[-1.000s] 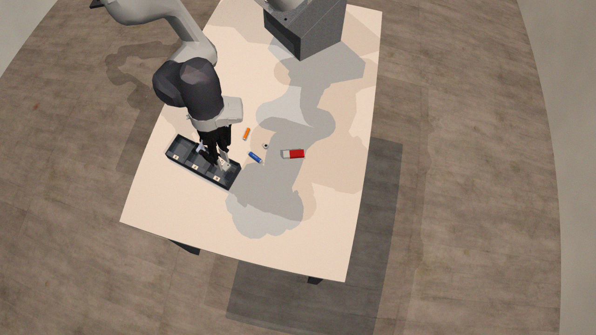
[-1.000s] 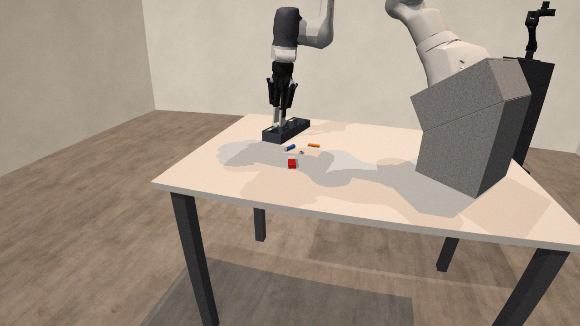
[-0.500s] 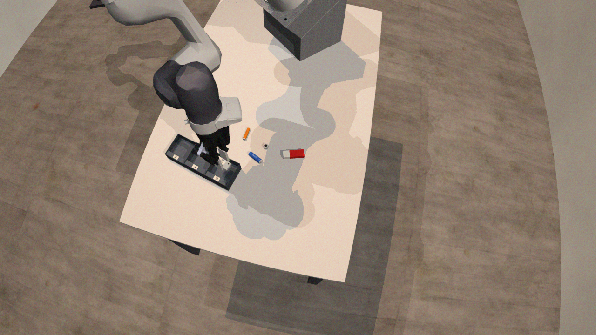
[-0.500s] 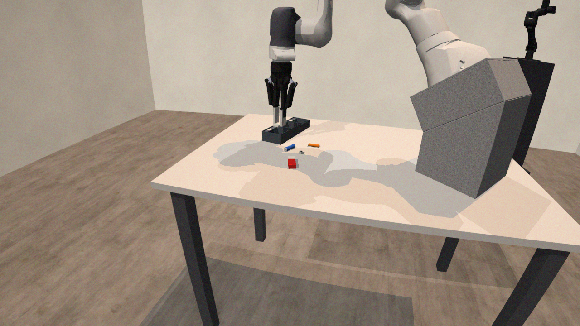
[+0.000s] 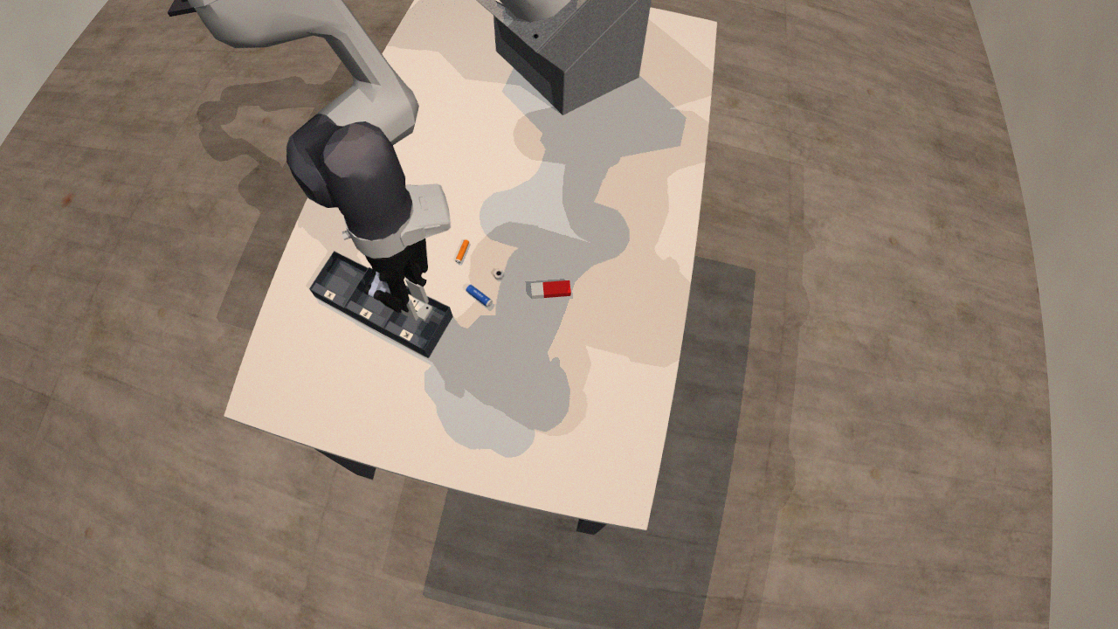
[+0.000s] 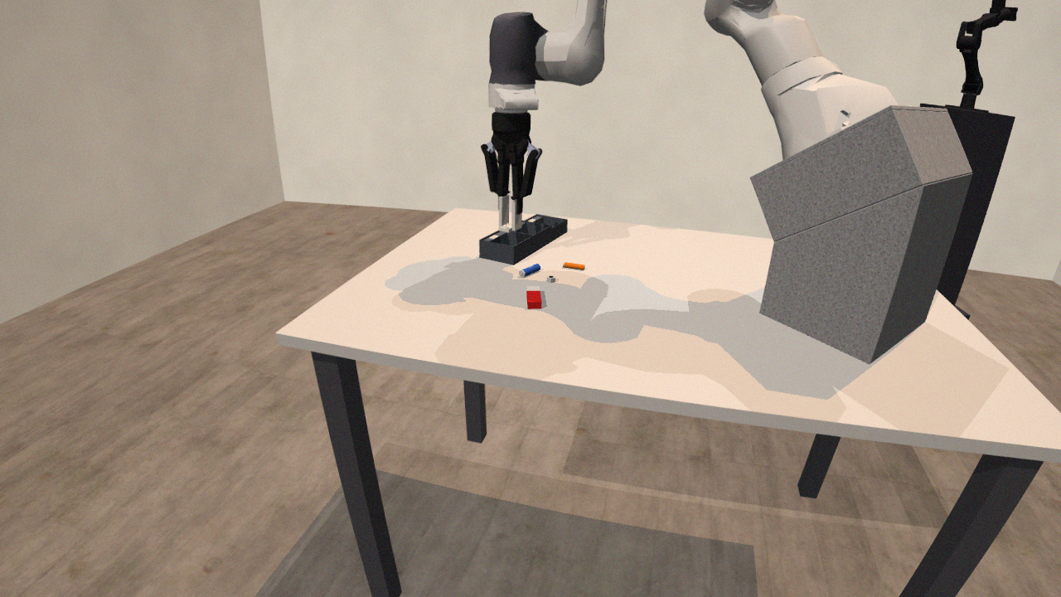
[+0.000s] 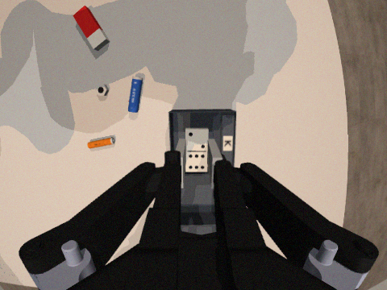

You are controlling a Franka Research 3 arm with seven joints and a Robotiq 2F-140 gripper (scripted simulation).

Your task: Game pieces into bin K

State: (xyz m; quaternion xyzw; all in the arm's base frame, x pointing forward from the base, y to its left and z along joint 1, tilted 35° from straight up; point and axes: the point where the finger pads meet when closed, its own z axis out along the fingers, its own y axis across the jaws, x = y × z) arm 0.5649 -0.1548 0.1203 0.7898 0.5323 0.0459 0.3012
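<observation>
My gripper is now 3 cm above the white domino. From my hand the other things lie so: tray 3 cm behind, 8 cm to the right, 8 cm below; orange battery 13 cm behind, 6 cm to the left, 9 cm below; blue battery 5 cm behind, 10 cm to the left, 9 cm below.
</observation>
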